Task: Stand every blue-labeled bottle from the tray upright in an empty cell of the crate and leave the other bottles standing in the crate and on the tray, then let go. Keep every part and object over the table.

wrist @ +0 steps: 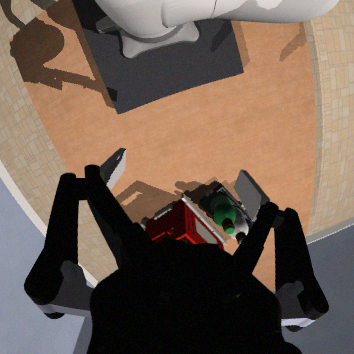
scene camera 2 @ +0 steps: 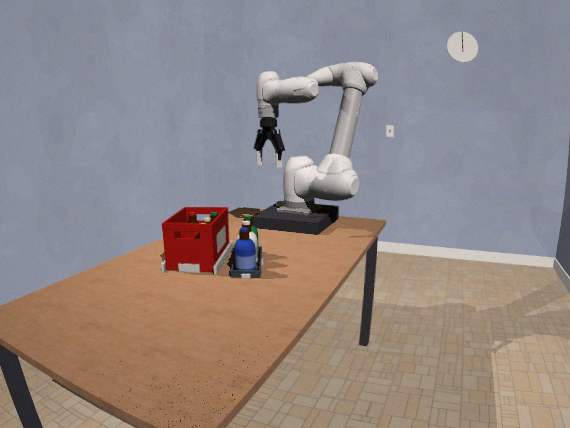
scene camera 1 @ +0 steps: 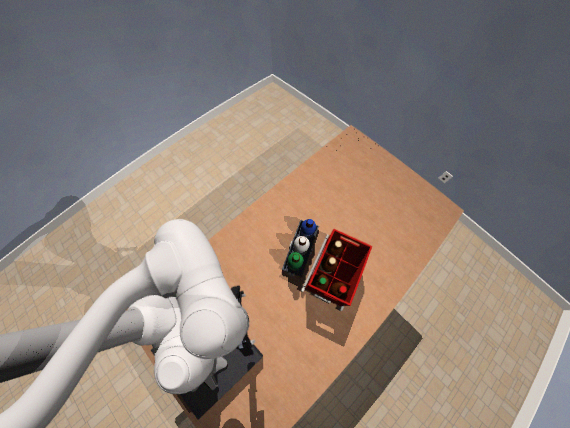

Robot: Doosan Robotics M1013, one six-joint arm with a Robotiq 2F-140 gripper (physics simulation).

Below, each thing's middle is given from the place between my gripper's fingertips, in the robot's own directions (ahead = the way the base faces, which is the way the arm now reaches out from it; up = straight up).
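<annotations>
Hand a good way above the blue-labeled bottle (scene camera 2: 244,248), a good way to the right of it, well short of it.
</annotations>
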